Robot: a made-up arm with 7 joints. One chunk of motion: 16 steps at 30 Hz.
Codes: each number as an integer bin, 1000 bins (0 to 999) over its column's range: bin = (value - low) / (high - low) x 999, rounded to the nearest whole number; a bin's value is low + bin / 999 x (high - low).
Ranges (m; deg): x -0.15..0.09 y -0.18..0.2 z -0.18..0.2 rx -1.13..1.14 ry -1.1..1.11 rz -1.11..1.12
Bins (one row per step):
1: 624 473 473 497 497 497
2: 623 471 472 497 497 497
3: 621 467 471 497 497 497
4: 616 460 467 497 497 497
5: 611 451 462 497 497 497
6: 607 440 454 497 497 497
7: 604 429 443 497 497 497
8: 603 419 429 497 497 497
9: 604 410 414 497 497 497
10: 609 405 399 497 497 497
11: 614 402 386 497 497 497
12: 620 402 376 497 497 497
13: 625 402 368 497 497 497
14: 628 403 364 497 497 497
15: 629 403 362 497 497 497
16: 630 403 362 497 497 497
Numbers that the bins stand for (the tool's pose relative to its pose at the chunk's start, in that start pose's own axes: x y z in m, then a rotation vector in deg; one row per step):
1: -0.0001 -0.0001 -0.0001 0.00 0.00 0.00
2: -0.0003 -0.0008 -0.0005 0.00 0.00 0.00
3: -0.0008 -0.0024 -0.0008 0.00 0.00 0.00
4: -0.0020 -0.0050 -0.0024 0.00 0.00 0.00
5: -0.0032 -0.0084 -0.0043 0.00 0.00 0.00
6: -0.0042 -0.0126 -0.0073 0.00 0.00 0.00
7: -0.0049 -0.0168 -0.0115 0.00 0.00 0.00
8: -0.0051 -0.0206 -0.0168 0.00 0.00 0.00
9: -0.0049 -0.0240 -0.0225 0.00 0.00 0.00
10: -0.0037 -0.0259 -0.0282 0.00 0.00 0.00
11: -0.0025 -0.0271 -0.0332 0.00 0.00 0.00
12: -0.0011 -0.0271 -0.0370 0.00 0.00 0.00
13: 0.0002 -0.0271 -0.0400 0.00 0.00 0.00
14: 0.0009 -0.0267 -0.0415 0.00 0.00 0.00
15: 0.0011 -0.0267 -0.0423 0.00 0.00 0.00
16: 0.0014 -0.0267 -0.0423 0.00 0.00 0.00

